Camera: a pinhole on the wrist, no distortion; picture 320 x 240 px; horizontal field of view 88.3 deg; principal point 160.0 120.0 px. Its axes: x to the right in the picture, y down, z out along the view. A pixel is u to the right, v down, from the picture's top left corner.
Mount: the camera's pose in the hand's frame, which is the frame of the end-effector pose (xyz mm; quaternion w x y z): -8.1 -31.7 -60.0 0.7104 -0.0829 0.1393 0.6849
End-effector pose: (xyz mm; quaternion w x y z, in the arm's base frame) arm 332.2 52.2 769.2 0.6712 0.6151 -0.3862 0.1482
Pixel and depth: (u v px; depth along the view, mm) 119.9 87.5 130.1
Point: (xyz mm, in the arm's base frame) 341.9 -27.0 768.4
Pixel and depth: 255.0 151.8 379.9
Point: 23.3 -99.3 936.6
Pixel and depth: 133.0 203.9 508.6
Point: -12.2 -312.8 627.5
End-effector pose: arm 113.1 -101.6 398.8 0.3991 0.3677 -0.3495 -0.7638
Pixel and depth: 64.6 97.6 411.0
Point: -301.3 -13.7 460.4
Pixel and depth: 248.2 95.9 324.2
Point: 6.1 -218.0 661.9
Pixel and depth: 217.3 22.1 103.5
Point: 79.6 -164.3 418.0
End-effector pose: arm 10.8 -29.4 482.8 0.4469 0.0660 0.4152 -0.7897
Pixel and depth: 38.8 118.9 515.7
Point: -38.4 -379.9 960.8
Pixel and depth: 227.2 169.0 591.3
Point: 498.6 -358.6 595.0
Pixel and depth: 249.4 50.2 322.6
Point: 137.9 -320.7 388.5
